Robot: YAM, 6 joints.
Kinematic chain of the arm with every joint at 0, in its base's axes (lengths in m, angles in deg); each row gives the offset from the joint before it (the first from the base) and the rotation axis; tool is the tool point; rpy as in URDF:
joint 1: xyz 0 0 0.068 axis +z
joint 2: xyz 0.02 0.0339 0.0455 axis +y
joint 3: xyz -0.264 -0.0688 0 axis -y
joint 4: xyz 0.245 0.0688 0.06 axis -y
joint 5: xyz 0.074 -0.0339 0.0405 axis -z
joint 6: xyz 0.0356 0 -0.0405 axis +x
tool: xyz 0 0 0 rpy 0 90 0
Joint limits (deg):
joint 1: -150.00..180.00
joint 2: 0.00..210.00
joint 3: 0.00..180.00
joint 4: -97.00..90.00
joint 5: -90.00..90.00
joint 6: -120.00..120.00
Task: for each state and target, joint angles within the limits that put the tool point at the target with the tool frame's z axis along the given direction. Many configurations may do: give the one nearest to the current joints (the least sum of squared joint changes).
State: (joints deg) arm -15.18 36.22 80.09 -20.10 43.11 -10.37
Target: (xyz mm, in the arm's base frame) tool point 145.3 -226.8 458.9 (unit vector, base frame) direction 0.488 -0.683 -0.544
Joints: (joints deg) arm -57.72 79.40 100.88 -54.47 -2.74 -10.37
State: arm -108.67 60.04 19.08 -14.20 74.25 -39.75
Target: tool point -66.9 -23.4 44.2 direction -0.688 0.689 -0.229
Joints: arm -131.51 98.09 0.15 -6.74 76.31 -39.75
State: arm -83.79 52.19 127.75 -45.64 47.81 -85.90
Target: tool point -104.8 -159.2 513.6 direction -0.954 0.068 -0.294
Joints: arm -113.67 79.08 118.28 -81.71 64.22 -85.90
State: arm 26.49 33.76 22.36 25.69 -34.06 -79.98
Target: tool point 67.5 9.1 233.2 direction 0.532 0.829 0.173
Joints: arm -22.80 0.08 0.15 45.56 -76.00 -79.98
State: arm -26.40 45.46 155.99 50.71 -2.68 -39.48
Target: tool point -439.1 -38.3 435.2 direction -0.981 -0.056 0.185
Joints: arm 5.13 15.18 114.35 70.16 -1.83 -39.48
